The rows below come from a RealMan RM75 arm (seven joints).
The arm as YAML. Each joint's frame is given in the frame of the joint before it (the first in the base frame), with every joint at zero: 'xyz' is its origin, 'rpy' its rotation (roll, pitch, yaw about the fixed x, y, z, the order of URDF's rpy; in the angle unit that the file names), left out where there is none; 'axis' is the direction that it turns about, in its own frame. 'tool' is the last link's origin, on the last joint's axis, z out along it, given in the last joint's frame.
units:
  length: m
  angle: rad
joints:
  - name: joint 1
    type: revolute
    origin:
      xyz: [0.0, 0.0, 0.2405]
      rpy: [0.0, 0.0, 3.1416]
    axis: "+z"
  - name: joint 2
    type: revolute
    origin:
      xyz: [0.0, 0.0, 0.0]
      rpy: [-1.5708, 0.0, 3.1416]
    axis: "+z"
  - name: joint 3
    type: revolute
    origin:
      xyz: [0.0, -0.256, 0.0]
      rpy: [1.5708, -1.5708, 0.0]
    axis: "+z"
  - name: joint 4
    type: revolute
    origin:
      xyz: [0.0, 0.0, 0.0]
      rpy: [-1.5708, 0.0, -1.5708]
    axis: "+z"
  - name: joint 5
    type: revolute
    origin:
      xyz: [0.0, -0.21, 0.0]
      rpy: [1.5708, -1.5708, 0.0]
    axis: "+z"
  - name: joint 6
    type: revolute
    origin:
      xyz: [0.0, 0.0, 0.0]
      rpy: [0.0, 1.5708, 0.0]
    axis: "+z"
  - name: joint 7
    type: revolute
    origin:
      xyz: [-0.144, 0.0, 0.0]
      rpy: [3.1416, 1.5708, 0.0]
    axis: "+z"
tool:
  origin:
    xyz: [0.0, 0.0, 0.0]
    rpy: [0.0, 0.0, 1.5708]
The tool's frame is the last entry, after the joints.
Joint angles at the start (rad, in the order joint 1, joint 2, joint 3, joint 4, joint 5, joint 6, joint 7): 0.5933 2.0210 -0.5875 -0.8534 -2.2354 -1.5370 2.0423
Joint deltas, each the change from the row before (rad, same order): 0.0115 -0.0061 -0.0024 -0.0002 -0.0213 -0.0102 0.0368; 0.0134 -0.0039 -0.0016 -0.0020 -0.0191 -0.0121 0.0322; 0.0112 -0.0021 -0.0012 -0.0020 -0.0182 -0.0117 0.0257; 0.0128 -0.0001 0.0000 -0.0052 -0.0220 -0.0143 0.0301; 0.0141 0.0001 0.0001 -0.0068 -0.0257 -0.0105 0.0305; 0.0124 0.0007 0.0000 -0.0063 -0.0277 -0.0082 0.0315; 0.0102 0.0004 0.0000 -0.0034 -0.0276 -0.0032 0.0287; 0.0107 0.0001 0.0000 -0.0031 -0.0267 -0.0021 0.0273; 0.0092 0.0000 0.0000 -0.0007 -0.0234 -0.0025 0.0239; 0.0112 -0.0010 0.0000 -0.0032 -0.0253 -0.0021 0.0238; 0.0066 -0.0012 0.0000 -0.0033 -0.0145 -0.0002 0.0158; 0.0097 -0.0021 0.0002 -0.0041 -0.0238 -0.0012 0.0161; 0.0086 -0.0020 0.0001 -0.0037 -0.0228 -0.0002 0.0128; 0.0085 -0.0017 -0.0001 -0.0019 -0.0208 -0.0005 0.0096; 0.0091 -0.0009 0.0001 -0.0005 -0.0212 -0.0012 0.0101
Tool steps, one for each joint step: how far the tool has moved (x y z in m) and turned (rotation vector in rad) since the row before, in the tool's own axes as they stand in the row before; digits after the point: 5 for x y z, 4 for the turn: -0.00215 0.00044 0.00002 0.0011 0.0241 0.0219; -0.00301 0.00160 0.00065 -0.0021 0.0216 0.0158; -0.00196 0.00164 0.00079 -0.0020 0.0207 0.0124; -0.00218 0.00231 0.00106 -0.0017 0.0231 0.0146; -0.00278 0.00185 0.00092 0.0049 0.0231 0.0130; -0.00188 0.00123 0.00084 0.0088 0.0235 0.0165; -0.00105 0.00013 0.00075 0.0131 0.0212 0.0178; -0.00148 0.00013 0.00061 0.0141 0.0192 0.0161; -0.00087 0.00012 0.00070 0.0115 0.0178 0.0156; -0.00208 0.00017 -0.00002 0.0155 0.0167 0.0119; -0.00171 -0.00008 -0.00054 0.0113 0.0076 0.0078; -0.00212 -0.00036 -0.00090 0.0179 0.0132 0.0051; -0.00185 -0.00062 -0.00095 0.0182 0.0118 0.0031; -0.00166 -0.00035 -0.00060 0.0155 0.0116 0.0010; -0.00145 -0.00001 -0.00012 0.0138 0.0129 0.0020
